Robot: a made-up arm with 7 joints.
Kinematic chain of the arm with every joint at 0, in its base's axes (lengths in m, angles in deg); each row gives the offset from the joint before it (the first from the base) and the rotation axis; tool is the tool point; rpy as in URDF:
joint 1: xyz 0 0 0.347 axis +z
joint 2: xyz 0 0 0 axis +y
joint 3: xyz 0 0 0.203 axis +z
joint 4: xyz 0.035 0 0 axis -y
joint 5: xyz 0.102 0 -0.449 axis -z
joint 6: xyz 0 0 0 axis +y
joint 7: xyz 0.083 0 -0.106 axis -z
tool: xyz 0 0 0 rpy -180 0 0
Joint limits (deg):
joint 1: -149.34..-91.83
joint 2: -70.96..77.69
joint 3: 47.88..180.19
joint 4: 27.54..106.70
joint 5: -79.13..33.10
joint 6: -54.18..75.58
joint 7: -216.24..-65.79
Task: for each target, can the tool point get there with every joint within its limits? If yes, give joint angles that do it. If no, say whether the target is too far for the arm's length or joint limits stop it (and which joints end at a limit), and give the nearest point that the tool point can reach.
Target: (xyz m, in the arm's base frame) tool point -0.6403 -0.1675 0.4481
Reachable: no: joint limits stop it (at a limit: joint 1, joint 3, joint 4, joint 5, joint 6) | nearest point -0.4056 -0.5266 0.4451 | short by 0.429 m
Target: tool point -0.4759 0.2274 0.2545
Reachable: no: joint limits stop it (at a limit: joint 1, joint 3, joint 4, joint 5, joint 6) | nearest point -0.1222 0.3491 0.1965 | short by 0.379 m
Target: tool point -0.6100 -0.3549 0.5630
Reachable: no: joint limits stop it (at a limit: joint 1, joint 3, joint 4, joint 5, joint 6) | nearest point -0.3887 -0.5166 0.5300 | short by 0.276 m
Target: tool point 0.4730 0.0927 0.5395
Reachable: yes | joints -140.95 41.85 155.02 47.83 -20.34 58.93 -119.69
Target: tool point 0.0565 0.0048 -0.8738
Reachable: no: too far | nearest point 0.1193 0.0568 -0.2105 | short by 0.668 m
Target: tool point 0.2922 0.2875 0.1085
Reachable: yes | joints -104.52 -0.51 153.11 34.53 -34.47 59.69 -77.35
